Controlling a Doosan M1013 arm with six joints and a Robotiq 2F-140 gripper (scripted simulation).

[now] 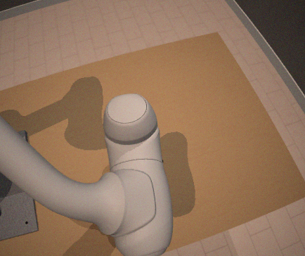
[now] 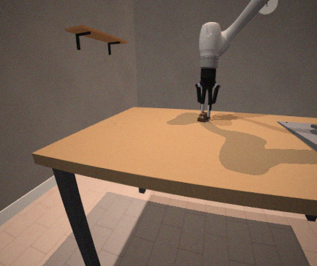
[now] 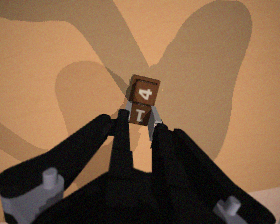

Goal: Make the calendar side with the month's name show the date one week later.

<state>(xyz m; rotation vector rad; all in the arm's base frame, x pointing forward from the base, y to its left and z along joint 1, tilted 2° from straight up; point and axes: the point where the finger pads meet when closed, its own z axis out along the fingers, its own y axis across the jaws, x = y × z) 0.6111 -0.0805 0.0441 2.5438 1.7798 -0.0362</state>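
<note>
My hand is 30 mm above the cube. The rest, counted from my hand: tray (40 mm below, 20 mm to the left).
</note>
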